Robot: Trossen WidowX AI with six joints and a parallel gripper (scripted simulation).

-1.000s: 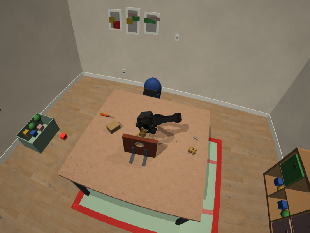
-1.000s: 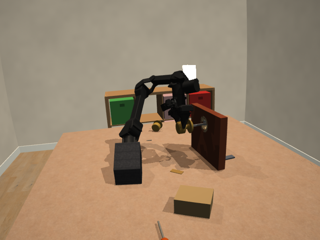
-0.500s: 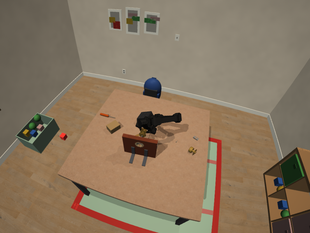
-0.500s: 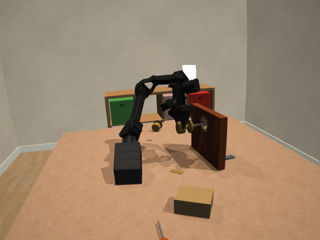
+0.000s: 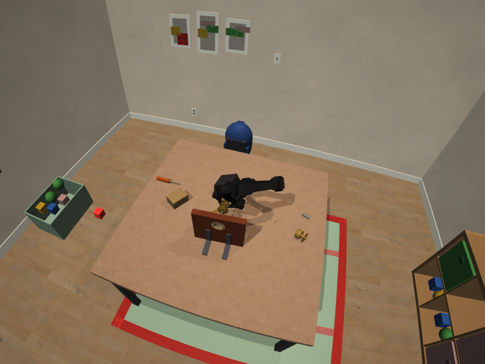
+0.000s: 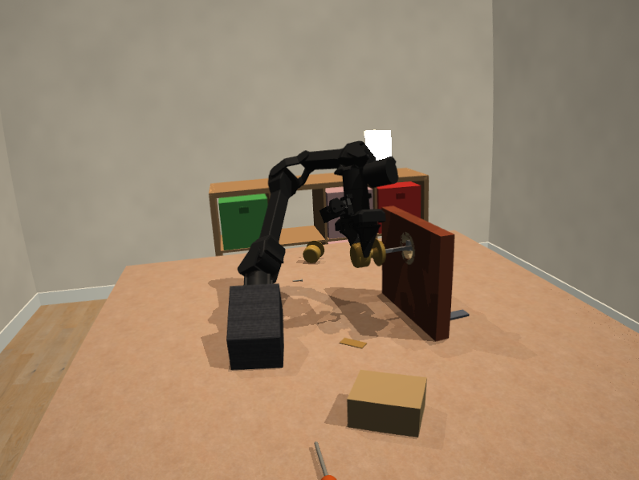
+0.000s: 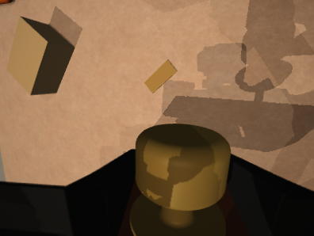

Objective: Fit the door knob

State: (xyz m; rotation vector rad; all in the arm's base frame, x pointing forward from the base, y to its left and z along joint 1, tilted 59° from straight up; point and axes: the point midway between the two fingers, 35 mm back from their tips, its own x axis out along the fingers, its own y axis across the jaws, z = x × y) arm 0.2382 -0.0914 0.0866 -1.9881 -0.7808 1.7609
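My gripper is now 13 cm short of the dark red wooden door panel, 2 cm to the right of it and 5 cm above it. Also, from my hand: screwdriver: 14 cm behind, 52 cm to the right, 19 cm below; tan box: 2 cm behind, 37 cm to the right, 17 cm below; flat plate: 4 cm behind, 10 cm to the right, 20 cm below.
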